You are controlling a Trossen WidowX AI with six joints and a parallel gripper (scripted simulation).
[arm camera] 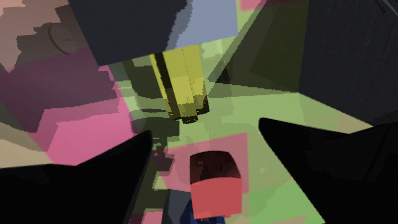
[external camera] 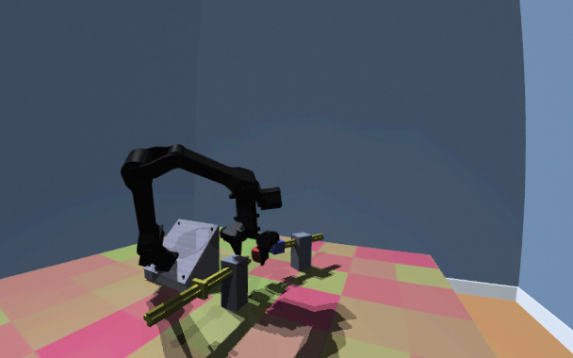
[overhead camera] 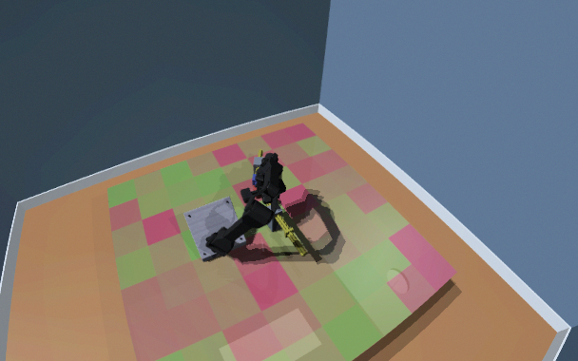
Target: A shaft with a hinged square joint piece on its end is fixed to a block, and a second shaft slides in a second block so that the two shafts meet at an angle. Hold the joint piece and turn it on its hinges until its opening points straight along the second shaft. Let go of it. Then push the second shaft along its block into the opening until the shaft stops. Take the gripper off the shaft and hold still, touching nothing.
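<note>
Now: gripper tip 6 cm to the right of the red square joint piece, 1 cm below it and 1 cm short of it.
</note>
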